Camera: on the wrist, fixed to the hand. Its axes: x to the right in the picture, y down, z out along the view.
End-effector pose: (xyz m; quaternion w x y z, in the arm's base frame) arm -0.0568 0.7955 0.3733 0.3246 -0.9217 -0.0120 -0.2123
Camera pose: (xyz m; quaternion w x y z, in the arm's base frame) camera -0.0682 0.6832 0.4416 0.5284 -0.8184 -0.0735 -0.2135
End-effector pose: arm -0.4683 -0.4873 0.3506 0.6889 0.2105 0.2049 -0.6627
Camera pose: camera -0.4213 -0.4432 0.2355 0.6092 0.3666 0.0508 -0.7013
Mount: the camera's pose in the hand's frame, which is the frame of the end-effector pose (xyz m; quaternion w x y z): 0.0299 0.0463 -0.1199 0.9720 0.2344 0.0055 -0.0150
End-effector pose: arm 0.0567 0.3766 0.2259 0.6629 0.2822 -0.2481 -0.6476
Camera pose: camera 0.1744 0.3532 0.1710 0.5698 0.4370 -0.3851 -0.5797
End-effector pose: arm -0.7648 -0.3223 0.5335 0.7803 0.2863 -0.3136 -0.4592
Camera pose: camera -0.6383 -0.3109 0.4976 0.6862 0.4684 -0.4039 -0.3830
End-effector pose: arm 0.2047 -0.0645 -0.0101 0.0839 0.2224 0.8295 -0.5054
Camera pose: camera 0.2095 0.0671 -0.0011 0.0173 0.2262 0.6916 -0.6857
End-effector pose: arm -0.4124 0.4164 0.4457 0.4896 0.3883 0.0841 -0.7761
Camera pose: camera -0.3183 0.4334 0.3547 0.3728 0.4952 -0.0917 -0.7793
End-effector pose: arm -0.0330 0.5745 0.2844 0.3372 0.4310 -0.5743 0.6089
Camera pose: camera -0.1034 0.6854 0.2965 0.2390 0.5032 -0.4072 0.7238
